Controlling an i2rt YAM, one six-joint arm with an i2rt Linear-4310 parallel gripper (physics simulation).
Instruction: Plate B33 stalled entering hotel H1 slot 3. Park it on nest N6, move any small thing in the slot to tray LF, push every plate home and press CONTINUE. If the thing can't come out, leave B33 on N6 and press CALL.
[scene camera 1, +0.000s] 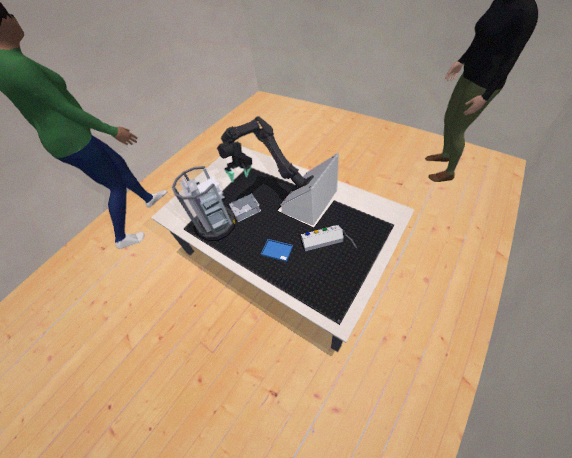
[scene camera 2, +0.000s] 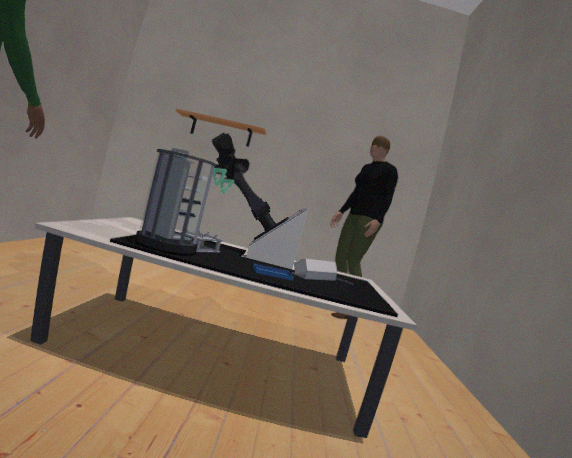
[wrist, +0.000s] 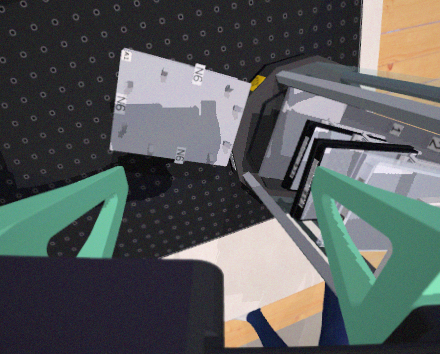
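Seen in the pictures: gripper, fingertip midpoint: (scene camera 1: 239, 179) (scene camera 2: 219, 189) (wrist: 219, 177); arm's base, link origin: (scene camera 1: 302, 184) (scene camera 2: 271, 229).
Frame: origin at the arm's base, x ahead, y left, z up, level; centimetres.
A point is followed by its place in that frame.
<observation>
The hotel (scene camera 1: 215, 235) {x 53.2, y -26.7, z -10.3 cm} (scene camera 2: 175, 200) {x 56.5, y -32.1, z 5.2 cm} (wrist: 270, 205) {x 34.5, y -39.5, z -1.5 cm}, a grey caged tower, stands at the table's left end. In the wrist view a dark-edged plate (wrist: 299, 155) {x 37.6, y -32.1, z 0.4 cm} and another dark-edged plate (wrist: 306, 180) {x 35.3, y -32.0, z 5.5 cm} show inside; their labels, B33 and slot 3's contents cannot be made out. Nest N6 (scene camera 1: 245, 207) {x 27.7, y -24.9, z -9.0 cm} (scene camera 2: 207, 250) {x 28.0, y -22.8, z -14.5 cm} (wrist: 175, 95) {x 26.1, y -24.7, z -9.0 cm} sits beside the hotel's base, with no plate on it. A blue tray (scene camera 1: 276, 250) {x 39.3, y 8.3, z -14.8 cm} (scene camera 2: 272, 271) {x 34.8, y 8.2, z -14.8 cm} lies on the mat; its label is unreadable. The white button box (scene camera 1: 322, 241) {x 22.6, y 28.4, z -10.3 cm} (scene camera 2: 318, 270) {x 24.5, y 27.2, z -10.9 cm} stands right of it. My gripper (scene camera 1: 239, 174) {x 25.4, y -24.5, z 13.1 cm} (scene camera 2: 222, 185) {x 25.4, y -24.5, z 13.1 cm} (wrist: 219, 177) {x 25.4, y -24.5, z 13.1 cm} is open and empty, high above and beside the hotel and nest.
A grey wedge-shaped stand (scene camera 1: 312, 200) {x 11.8, y 15.3, z 5.4 cm} (scene camera 2: 280, 245) {x 13.1, y 7.2, z -5.5 cm} rises by the arm's base. A cable runs from the button box. A person in green (scene camera 1: 55, 100) stands close to the hotel's end of the table; a person in black (scene camera 1: 500, 50) (scene camera 2: 375, 190) stands beyond the back.
</observation>
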